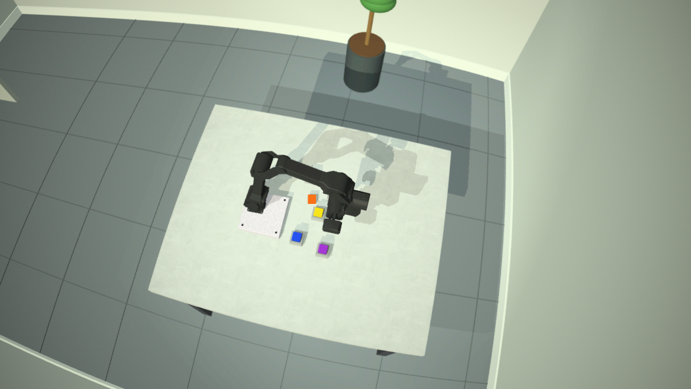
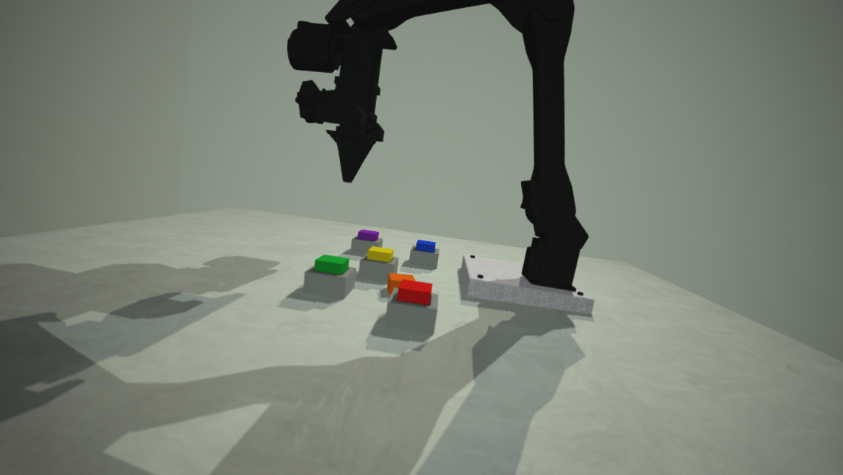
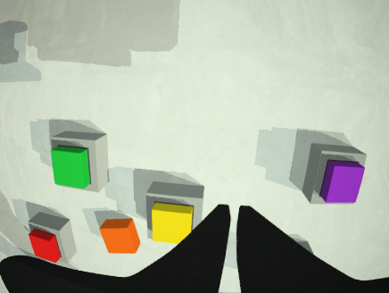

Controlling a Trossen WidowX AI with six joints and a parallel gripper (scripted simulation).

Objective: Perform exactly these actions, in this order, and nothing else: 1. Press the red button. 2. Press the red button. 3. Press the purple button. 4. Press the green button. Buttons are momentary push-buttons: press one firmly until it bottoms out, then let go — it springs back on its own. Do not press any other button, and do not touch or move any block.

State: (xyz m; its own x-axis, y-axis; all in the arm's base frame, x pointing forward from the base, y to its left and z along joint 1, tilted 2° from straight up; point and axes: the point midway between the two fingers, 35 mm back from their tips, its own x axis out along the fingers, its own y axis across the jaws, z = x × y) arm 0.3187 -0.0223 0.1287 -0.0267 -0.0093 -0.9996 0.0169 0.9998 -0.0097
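The green button is 20 mm behind my gripper tip, 130 mm to the left of it and 90 mm below it. Round my gripper tip: purple button (20 mm behind, 100 mm to the right, 90 mm below); blue button (130 mm behind, 80 mm to the right, 90 mm below); yellow button (70 mm behind, 40 mm to the left, 90 mm below).
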